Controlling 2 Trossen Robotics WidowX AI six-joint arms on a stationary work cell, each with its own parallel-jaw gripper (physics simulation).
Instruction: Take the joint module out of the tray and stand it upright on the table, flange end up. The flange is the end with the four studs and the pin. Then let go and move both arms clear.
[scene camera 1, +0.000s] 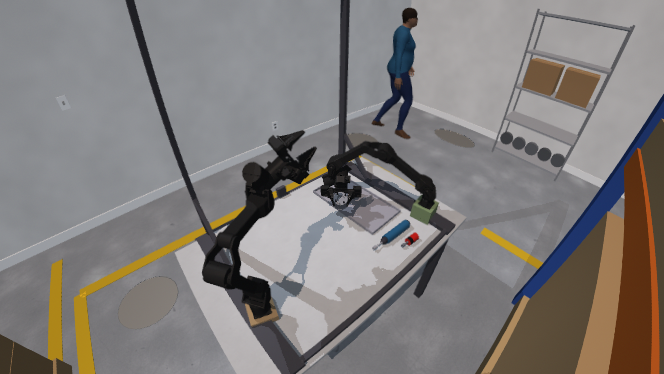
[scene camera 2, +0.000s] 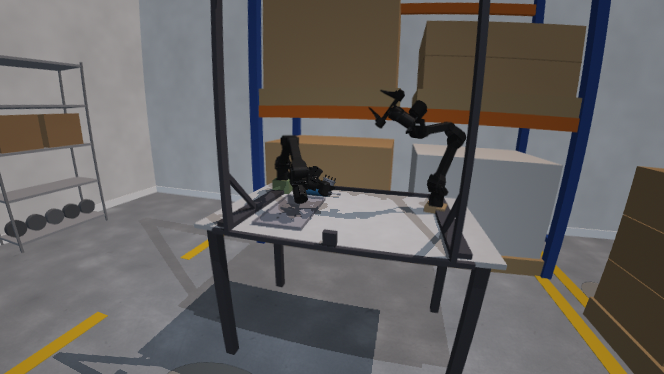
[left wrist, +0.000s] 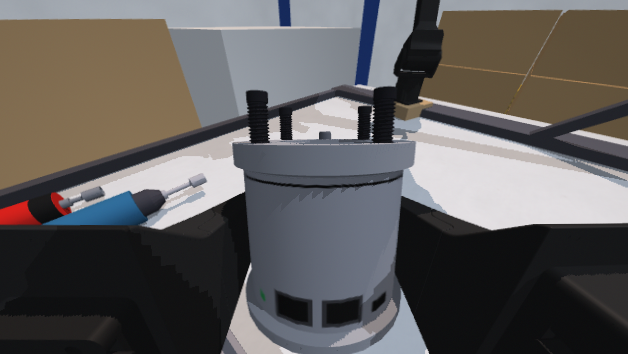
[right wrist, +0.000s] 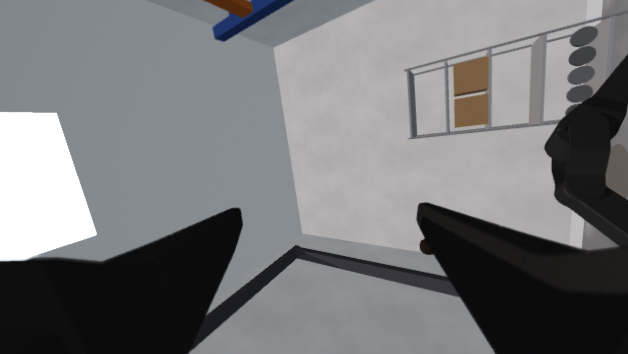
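Seen in the pictures: left gripper, between the fingertips: (scene camera 1: 340, 206) (scene camera 2: 331, 186) (left wrist: 318, 194); right gripper, between the fingertips: (scene camera 1: 310, 139) (scene camera 2: 374, 98) (right wrist: 328, 213); left arm's base, origin of its link: (scene camera 1: 426, 203) (scene camera 2: 282, 178); right arm's base, origin of its link: (scene camera 1: 260, 308) (scene camera 2: 436, 204) (left wrist: 405, 100).
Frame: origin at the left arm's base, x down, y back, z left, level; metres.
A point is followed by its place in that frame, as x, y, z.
The grey joint module (scene camera 1: 341, 201) {-0.068, -0.317, -0.279} (scene camera 2: 329, 181) {-0.077, -0.316, -0.316} (left wrist: 324, 225) {-0.074, -0.286, -0.306} is held between the fingers of my left gripper (scene camera 1: 341, 196) {-0.043, -0.324, -0.279} (left wrist: 318, 194) {-0.043, -0.324, -0.279}. Its flange, with four black studs and the small pin, points up in scene camera 2 and the left wrist view. It looks roughly upright; a small tilt is hard to judge. In scene camera 1 it overlaps the flat tray (scene camera 1: 376, 220) {0.073, -0.188, -0.161} (scene camera 2: 280, 218). Its base is cut off in the left wrist view, and its gap to the surface below cannot be told. My right gripper (scene camera 1: 309, 140) {-0.456, -0.507, -0.259} (scene camera 2: 376, 100) {-0.456, -0.507, -0.259} (right wrist: 328, 213) {-0.456, -0.507, -0.259} is open and empty, raised high above the table.
A blue tool (scene camera 1: 396, 232) {0.041, -0.223, -0.035} (left wrist: 95, 212) {0.038, -0.245, -0.060} and a shorter red tool (scene camera 1: 412, 238) {0.043, -0.206, 0.040} (left wrist: 17, 214) {0.048, -0.192, 0.024} lie beside the tray on the white table (scene camera 1: 280, 240) {0.077, -0.572, -0.421} (scene camera 2: 380, 230) {0.077, -0.551, -0.492}. Dark frame posts (scene camera 1: 344, 75) {-0.491, 0.052, -0.567} (scene camera 2: 220, 100) {-0.429, 0.055, -0.591} rise at the table's edge. A person (scene camera 1: 403, 55) walks beyond it.
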